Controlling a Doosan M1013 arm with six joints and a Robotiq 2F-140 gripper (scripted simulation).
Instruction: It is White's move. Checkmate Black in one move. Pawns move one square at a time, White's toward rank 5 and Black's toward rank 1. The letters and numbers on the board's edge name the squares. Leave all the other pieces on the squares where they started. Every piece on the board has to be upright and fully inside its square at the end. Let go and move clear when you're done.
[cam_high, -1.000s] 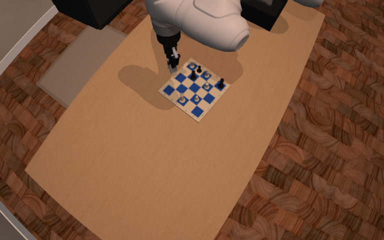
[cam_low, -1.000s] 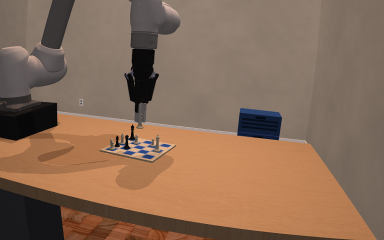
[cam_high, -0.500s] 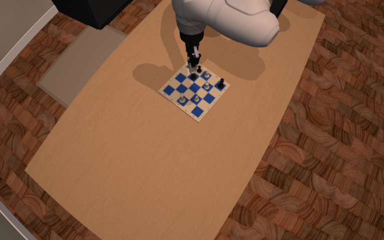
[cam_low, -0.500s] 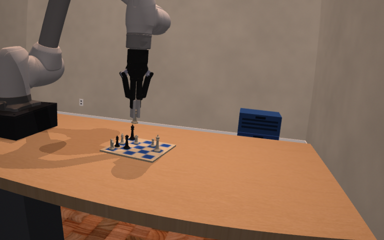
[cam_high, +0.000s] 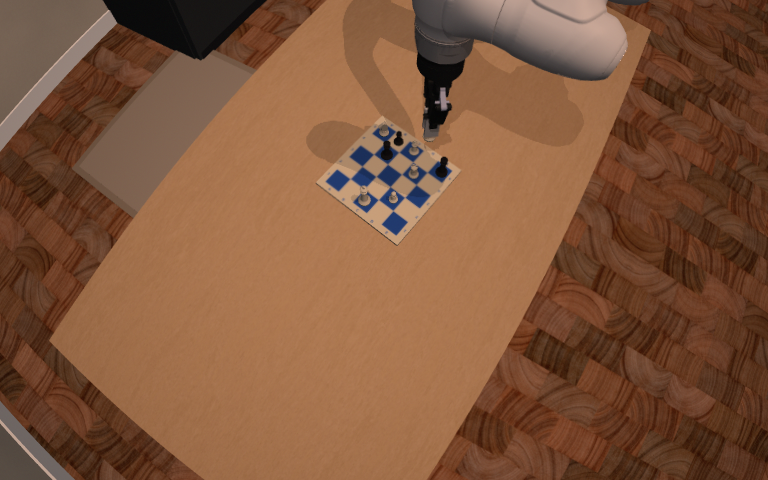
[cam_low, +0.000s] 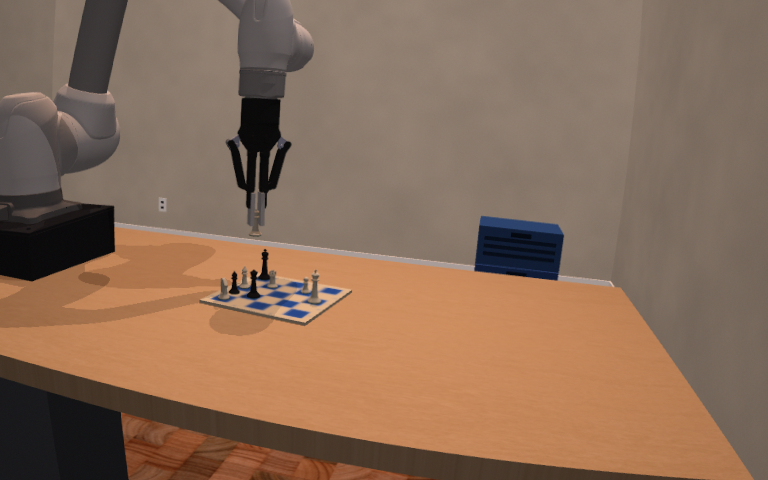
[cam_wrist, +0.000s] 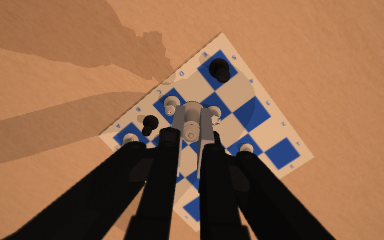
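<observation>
Right now my hand is 160 mm above the chessboard, 70 mm short of it and 50 mm to the left of it. The rest, counted from my hand: white king (150 mm ahead, 120 mm below, 60 mm to the right); white pawn (140 mm below, 110 mm ahead, 10 mm to the right).
</observation>
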